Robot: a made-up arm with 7 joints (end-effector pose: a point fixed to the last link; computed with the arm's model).
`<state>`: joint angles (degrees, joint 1 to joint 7).
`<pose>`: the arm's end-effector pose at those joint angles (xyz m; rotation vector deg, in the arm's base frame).
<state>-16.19 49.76 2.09 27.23 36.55 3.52 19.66</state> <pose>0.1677 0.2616 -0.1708 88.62 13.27 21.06</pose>
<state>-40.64 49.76 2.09 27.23 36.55 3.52 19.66</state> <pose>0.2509 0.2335 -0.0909 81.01 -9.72 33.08</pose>
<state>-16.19 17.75 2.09 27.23 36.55 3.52 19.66</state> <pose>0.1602 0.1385 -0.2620 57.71 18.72 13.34</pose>
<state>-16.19 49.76 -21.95 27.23 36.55 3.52 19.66</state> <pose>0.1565 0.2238 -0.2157 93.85 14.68 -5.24</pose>
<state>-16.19 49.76 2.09 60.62 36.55 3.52 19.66</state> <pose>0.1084 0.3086 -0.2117 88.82 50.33 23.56</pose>
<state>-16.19 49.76 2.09 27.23 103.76 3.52 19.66</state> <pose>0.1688 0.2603 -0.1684 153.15 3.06 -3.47</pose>
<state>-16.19 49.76 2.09 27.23 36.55 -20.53 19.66</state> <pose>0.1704 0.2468 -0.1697 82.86 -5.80 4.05</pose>
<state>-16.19 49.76 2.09 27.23 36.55 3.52 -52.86</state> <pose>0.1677 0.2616 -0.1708 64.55 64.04 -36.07</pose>
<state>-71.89 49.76 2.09 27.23 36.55 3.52 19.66</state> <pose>0.2943 0.1919 0.0475 67.49 -38.40 46.75</pose>
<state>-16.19 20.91 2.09 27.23 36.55 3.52 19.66</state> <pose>0.1612 0.1526 -0.2563 60.77 18.25 14.10</pose>
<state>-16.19 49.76 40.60 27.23 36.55 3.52 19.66</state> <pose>0.1348 0.3215 -0.1052 74.37 10.14 61.48</pose>
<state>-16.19 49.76 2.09 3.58 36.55 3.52 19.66</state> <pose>0.1837 0.2168 -0.1319 85.22 -12.55 18.56</pose>
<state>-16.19 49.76 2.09 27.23 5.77 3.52 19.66</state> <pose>0.1676 0.2611 -0.1721 58.04 16.03 28.51</pose>
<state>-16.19 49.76 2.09 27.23 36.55 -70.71 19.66</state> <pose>0.1572 0.2200 -0.1634 63.16 -43.17 -30.19</pose>
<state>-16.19 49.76 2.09 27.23 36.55 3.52 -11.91</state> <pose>0.1677 0.2616 -0.1708 81.09 36.61 -3.87</pose>
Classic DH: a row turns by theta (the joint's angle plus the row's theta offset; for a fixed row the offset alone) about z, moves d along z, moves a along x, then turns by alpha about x. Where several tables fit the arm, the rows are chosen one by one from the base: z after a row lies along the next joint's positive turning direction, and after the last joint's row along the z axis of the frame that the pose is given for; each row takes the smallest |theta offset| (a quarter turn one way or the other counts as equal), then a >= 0, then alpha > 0; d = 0 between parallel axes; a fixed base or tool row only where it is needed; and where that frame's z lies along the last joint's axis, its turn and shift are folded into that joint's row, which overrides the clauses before.
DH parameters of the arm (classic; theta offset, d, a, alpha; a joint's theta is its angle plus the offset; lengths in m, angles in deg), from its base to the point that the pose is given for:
base (fixed): -4.07 0 0 -74.51
joint 1: -75.12 0.0498 -0.0186 -90
joint 2: 74 -0.0001 -0.008 90
joint 3: 90 -0.2005 0.0152 -90
joint 4: 90 0.001 0.0079 90
joint 5: 0 0.1135 0.0003 -90
joint 6: -90 0 0.0361 90
joint 7: 0 -0.0001 0 0

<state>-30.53 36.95 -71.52 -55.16 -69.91 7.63 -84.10</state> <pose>0.0662 0.0171 -0.1162 61.73 14.67 160.35</pose>
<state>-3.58 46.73 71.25 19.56 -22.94 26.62 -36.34</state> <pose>0.0404 0.3477 -0.0951 -3.00 5.91 30.07</pose>
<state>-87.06 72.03 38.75 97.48 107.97 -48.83 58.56</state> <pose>0.2362 0.3053 0.0184 82.69 -39.66 44.82</pose>
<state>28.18 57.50 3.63 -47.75 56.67 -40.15 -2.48</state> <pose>0.0269 0.1406 -0.1053 90.24 -46.41 -66.74</pose>
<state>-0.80 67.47 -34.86 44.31 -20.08 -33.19 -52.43</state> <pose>0.0655 0.3018 -0.1902 32.95 61.19 -63.12</pose>
